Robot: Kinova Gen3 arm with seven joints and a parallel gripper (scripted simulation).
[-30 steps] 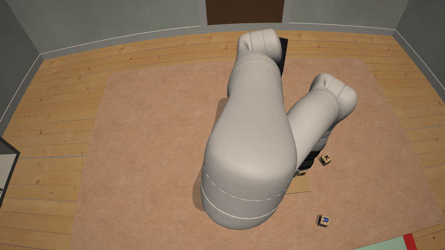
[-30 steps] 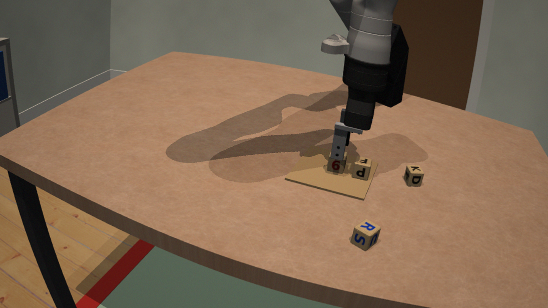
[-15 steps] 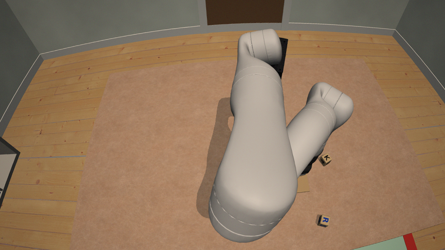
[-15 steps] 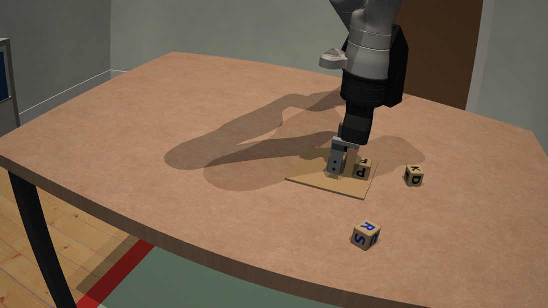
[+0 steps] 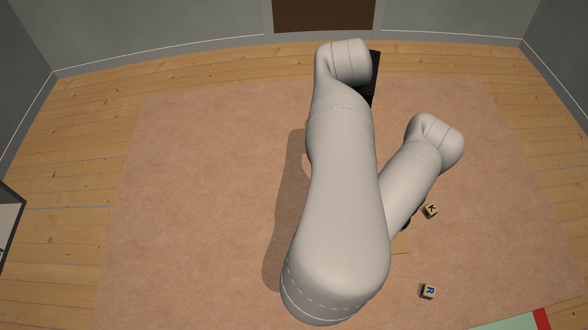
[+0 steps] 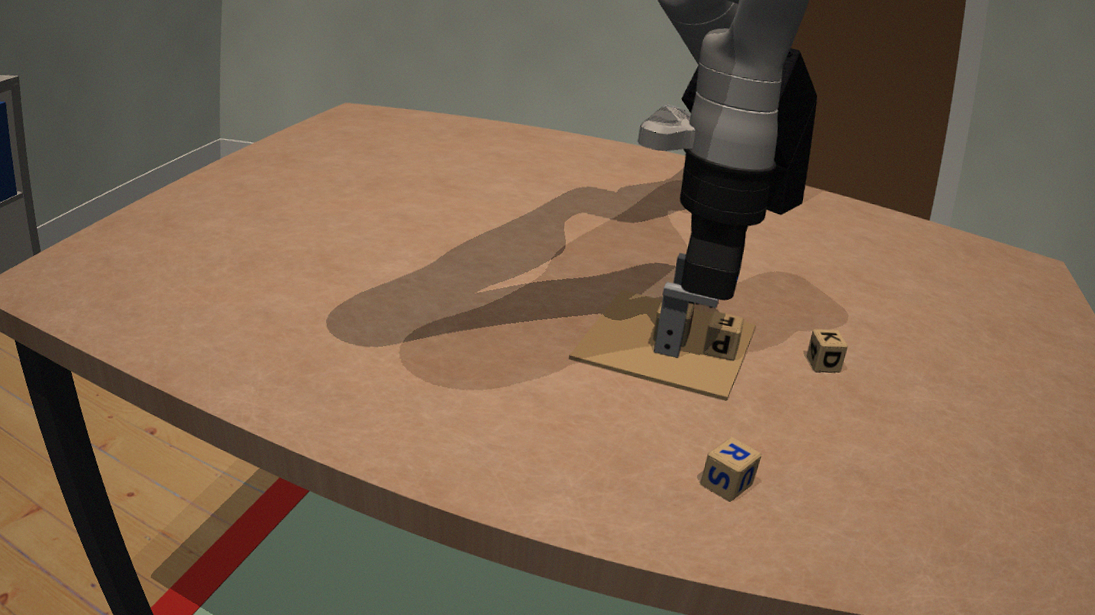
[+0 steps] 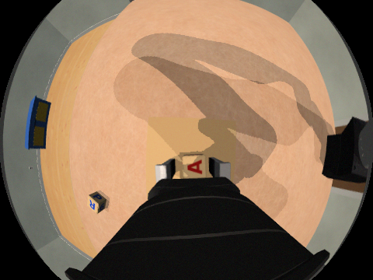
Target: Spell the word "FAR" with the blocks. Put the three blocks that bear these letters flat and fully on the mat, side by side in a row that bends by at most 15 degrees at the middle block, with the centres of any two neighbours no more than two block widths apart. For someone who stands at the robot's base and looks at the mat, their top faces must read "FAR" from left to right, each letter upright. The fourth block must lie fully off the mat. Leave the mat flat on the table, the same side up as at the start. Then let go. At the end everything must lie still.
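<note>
The tan mat lies 20 mm below my hand. From my hand the other things lie so: F block: 50 mm to the left; then R block: 190 mm ahead, 90 mm to the left, 10 mm below; then K block: 150 mm to the left, 30 mm behind, 10 mm below.
</note>
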